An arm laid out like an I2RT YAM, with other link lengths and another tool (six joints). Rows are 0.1 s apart.
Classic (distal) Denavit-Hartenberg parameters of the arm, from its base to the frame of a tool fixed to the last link. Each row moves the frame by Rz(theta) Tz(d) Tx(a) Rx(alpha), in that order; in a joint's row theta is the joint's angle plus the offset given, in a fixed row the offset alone. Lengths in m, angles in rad.
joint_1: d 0.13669; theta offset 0; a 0.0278; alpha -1.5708
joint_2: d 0; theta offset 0; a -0.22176; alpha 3.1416
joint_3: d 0; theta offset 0.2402; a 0.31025; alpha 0
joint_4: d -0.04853; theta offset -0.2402; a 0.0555; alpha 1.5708
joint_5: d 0.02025; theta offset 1.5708; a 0; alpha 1.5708
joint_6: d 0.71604; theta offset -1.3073; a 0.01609; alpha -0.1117
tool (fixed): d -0.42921; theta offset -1.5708; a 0; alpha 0
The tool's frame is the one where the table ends.
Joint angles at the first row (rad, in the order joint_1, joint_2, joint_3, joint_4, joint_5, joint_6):
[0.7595 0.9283 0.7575 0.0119 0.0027 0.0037]
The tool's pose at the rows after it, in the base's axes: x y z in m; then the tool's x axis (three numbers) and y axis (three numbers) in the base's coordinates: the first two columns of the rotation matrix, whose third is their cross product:
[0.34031 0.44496 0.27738 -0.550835 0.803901 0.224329 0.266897 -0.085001 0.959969]
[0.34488 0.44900 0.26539 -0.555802 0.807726 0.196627 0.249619 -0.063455 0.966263]
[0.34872 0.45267 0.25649 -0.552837 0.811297 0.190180 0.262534 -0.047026 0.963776]
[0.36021 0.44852 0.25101 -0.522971 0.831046 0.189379 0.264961 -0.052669 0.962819]
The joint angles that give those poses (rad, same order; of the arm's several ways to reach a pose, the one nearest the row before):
[0.7602 0.9568 0.7210 0.0936 0.0103 -0.0154]
[0.7594 0.9921 0.7093 0.1389 0.0121 -0.0438]
[0.7601 1.0274 0.7266 0.1354 0.0138 -0.0468]
[0.7578 1.0531 0.7317 0.1501 0.0464 -0.0411]

